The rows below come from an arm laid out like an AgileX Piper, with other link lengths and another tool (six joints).
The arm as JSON. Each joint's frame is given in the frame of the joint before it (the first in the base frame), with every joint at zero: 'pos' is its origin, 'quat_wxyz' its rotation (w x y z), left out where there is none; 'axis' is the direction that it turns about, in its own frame. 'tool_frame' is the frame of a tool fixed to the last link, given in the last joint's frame.
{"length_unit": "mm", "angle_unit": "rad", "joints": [
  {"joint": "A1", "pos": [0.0, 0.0, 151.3], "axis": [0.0, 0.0, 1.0]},
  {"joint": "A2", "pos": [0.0, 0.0, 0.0], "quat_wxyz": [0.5, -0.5, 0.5, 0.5], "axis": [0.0, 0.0, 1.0]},
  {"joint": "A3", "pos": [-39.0, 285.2, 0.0], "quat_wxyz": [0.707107, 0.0, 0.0, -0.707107], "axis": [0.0, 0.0, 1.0]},
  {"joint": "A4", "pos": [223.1, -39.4, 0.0], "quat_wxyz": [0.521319, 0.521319, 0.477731, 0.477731], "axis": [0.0, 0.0, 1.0]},
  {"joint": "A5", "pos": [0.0, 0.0, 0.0], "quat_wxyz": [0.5, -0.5, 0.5, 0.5], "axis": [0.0, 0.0, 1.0]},
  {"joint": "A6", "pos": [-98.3, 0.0, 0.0], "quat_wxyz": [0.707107, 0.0, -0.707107, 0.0], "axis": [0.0, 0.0, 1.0]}
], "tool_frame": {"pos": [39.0, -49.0, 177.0], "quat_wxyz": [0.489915, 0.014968, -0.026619, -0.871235]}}
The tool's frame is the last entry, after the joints.
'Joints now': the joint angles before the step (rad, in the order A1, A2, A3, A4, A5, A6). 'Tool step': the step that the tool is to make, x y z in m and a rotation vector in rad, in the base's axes. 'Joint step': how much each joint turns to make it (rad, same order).
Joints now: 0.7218, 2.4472, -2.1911, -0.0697, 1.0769, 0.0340
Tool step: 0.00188, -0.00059, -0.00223, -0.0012, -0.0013, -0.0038
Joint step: -0.0022, 0.0062, -0.0032, -0.0026, -0.0030, 0.0024
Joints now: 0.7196, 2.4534, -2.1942, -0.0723, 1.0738, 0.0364
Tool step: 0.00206, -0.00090, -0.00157, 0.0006, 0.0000, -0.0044
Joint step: -0.0042, 0.0052, -0.0038, 0.0003, -0.0018, 0.0003
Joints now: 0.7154, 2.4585, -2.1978, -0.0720, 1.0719, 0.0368
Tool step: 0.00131, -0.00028, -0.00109, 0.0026, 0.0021, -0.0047
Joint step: -0.0038, 0.0045, -0.0043, 0.0033, -0.0003, 0.0004
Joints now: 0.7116, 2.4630, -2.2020, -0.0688, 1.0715, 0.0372
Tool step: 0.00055, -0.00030, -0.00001, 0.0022, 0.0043, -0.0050
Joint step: -0.0034, 0.0037, -0.0075, 0.0045, 0.0057, 0.0005
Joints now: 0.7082, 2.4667, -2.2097, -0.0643, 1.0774, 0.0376
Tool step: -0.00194, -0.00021, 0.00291, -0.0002, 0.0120, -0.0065
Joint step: -0.0016, 0.0035, -0.0210, 0.0073, 0.0269, 0.0022
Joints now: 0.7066, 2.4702, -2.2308, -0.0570, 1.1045, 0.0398
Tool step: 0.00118, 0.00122, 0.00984, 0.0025, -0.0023, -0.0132
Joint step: 0.0012, 0.0000, -0.0428, -0.0034, 0.0402, 0.0132
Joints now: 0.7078, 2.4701, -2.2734, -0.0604, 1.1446, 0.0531
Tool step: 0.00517, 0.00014, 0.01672, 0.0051, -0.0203, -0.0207
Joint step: 0.0005, -0.0106, -0.0491, -0.0158, 0.0423, 0.0207
